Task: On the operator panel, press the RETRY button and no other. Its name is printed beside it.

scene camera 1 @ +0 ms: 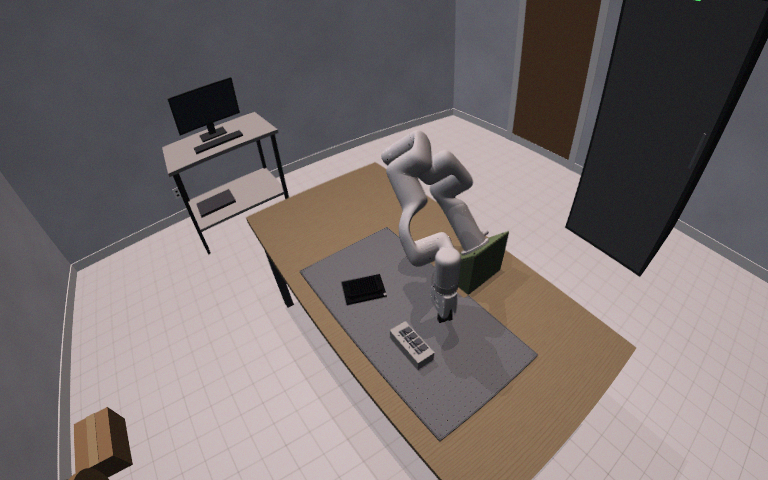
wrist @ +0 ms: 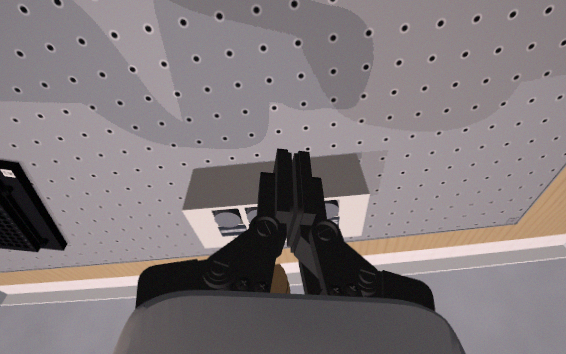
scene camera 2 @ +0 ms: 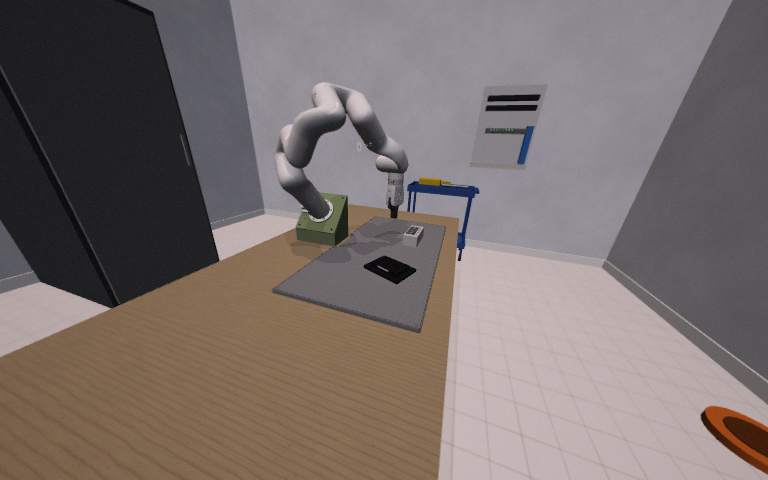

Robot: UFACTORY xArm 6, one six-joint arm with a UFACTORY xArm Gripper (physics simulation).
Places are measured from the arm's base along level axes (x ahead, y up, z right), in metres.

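Pixels of known places: gripper, between the fingertips: [scene camera 1: 442, 320] [wrist: 288, 169] [scene camera 2: 393, 218]; arm's base, origin of its link: [scene camera 1: 475, 247] [scene camera 2: 321, 211].
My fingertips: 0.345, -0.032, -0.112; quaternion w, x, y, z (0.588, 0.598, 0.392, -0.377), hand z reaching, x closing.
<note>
For each thing: its top centre in the pictures, then the offset to it from my fingertips, as dx, dy, dz. Level surfaces: height alone.
- operator panel, centre of its top: [wrist: 278, 226] [scene camera 1: 411, 340] [scene camera 2: 414, 230] +0.113, -0.042, +0.038
- grey perforated mat, height of its surface: dy -0.098
- left button, centre of its top: [wrist: 227, 220] +0.087, -0.042, +0.079
- right-end button, centre of its top: [wrist: 325, 211] +0.103, -0.042, -0.009
- black tray-like block, centre of its top: [scene camera 2: 390, 263] [scene camera 1: 363, 285] +0.042, -0.072, +0.368
- wooden table, height of its surface: dy -0.111
The operator panel [scene camera 1: 424, 357] [scene camera 2: 411, 240] [wrist: 225, 185] is a low white box with a row of round grey buttons, standing on the grey perforated mat [scene camera 1: 362, 260] [scene camera 2: 339, 294] [wrist: 125, 185]. My gripper [scene camera 1: 444, 318] [scene camera 2: 393, 215] [wrist: 288, 169] is shut and empty, pointing down. It hangs above the mat, on the arm-base side of the panel and apart from it. In the wrist view the black fingers cover the middle of the button row. A left button [wrist: 228, 218] and part of the right-end button [wrist: 331, 208] show there. The RETRY name cannot be read in these views.
A black tray-like block [scene camera 1: 364, 289] [scene camera 2: 389, 268] [wrist: 25, 220] lies on the same mat, off to one side of the panel. The green arm base [scene camera 1: 484, 263] [scene camera 2: 325, 226] stands on the wooden table [scene camera 1: 583, 345] [scene camera 2: 254, 362] beside the mat. A blue cart [scene camera 2: 441, 189] stands beyond the table.
</note>
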